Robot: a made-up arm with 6 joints.
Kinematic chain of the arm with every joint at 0, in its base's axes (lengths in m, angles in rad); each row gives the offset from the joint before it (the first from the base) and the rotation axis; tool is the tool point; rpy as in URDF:
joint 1: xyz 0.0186 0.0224 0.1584 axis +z
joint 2: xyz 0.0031 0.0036 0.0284 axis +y
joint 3: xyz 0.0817 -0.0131 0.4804 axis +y
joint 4: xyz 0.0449 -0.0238 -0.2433 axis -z
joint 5: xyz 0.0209 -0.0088 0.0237 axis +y
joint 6: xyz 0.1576 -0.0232 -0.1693 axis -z
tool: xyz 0.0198 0.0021 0.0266 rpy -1.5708 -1.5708 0
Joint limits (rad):
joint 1: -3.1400..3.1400
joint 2: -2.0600..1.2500
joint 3: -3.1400..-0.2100
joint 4: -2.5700..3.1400
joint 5: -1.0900..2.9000
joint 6: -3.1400..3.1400
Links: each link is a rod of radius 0.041 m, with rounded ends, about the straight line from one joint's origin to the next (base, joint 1, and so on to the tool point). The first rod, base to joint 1, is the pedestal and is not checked.
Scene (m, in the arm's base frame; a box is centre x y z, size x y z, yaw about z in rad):
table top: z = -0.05
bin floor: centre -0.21 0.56 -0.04 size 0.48 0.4 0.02 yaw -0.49
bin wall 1: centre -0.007 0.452 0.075 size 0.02 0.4 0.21 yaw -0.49
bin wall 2: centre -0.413 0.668 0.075 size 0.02 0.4 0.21 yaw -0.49
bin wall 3: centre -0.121 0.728 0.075 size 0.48 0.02 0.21 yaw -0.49
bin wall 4: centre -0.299 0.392 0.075 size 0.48 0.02 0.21 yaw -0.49
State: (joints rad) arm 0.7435 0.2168 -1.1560 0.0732 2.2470 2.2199
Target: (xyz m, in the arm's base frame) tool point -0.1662 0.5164 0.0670
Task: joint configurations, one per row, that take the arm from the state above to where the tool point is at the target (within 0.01 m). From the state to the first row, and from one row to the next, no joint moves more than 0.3 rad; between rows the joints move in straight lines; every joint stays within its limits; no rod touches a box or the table.
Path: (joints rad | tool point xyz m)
1: 1.0409 0.2865 -1.2779 0.1714 2.1745 2.2184 | 0.2432 0.3051 0.3642
2: 1.3382 0.3563 -1.3999 0.2697 2.1021 2.2169 | 0.1468 0.4181 0.3507
3: 1.6356 0.4260 -1.5218 0.3679 2.0296 2.2154 | 0.0052 0.4941 0.3398
4: 1.9329 0.4957 -1.6437 0.4661 1.9572 2.2139 | -0.1662 0.5164 0.3314
5: 1.9385 0.7264 -1.6054 0.4594 1.9136 2.2058 | -0.1722 0.5318 0.1987
6: 1.9441 0.9570 -1.5670 0.4527 1.8700 2.1977 | -0.1662 0.5164 0.0670

